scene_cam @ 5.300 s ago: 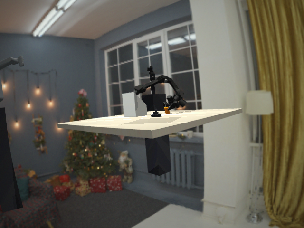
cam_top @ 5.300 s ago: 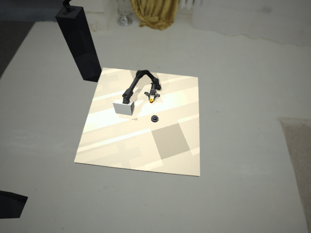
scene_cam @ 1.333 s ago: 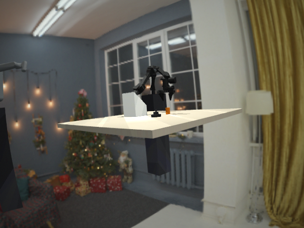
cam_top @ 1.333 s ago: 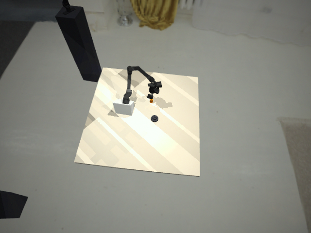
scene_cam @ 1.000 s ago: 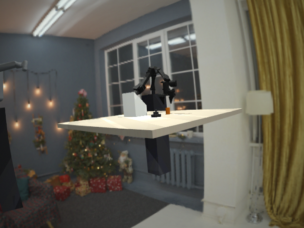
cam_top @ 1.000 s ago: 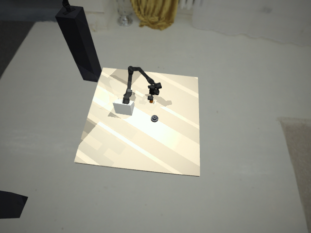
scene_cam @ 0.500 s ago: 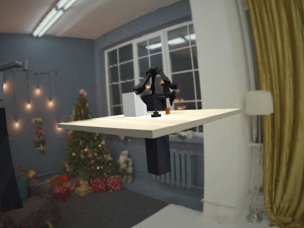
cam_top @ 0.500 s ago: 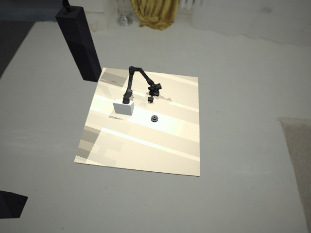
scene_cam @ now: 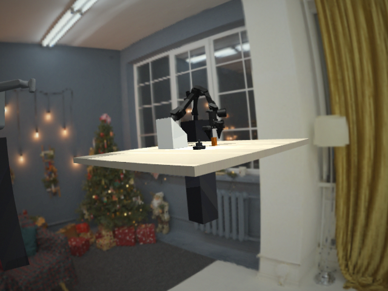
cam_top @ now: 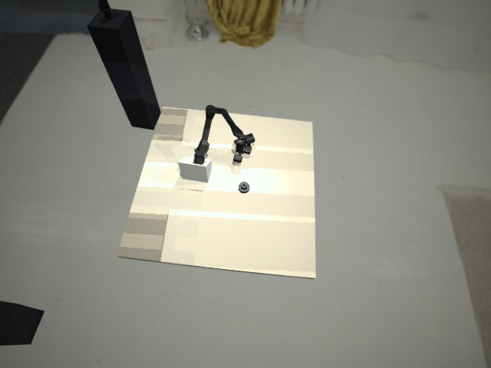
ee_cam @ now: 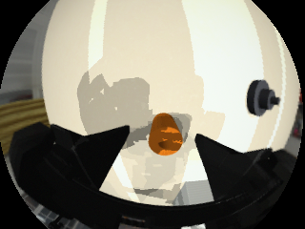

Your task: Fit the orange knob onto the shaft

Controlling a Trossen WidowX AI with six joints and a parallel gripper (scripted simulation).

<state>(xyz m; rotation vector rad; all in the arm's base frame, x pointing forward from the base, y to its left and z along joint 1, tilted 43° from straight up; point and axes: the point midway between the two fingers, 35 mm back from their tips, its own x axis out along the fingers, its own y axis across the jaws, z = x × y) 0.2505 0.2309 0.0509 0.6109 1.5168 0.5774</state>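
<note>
My gripper tip is now 20 mm above the orange knob and 10 mm past it. The rest, counted from my gripper tip: dark round pedestal: 230 mm to the right, 80 mm ahead, 20 mm below.
</note>
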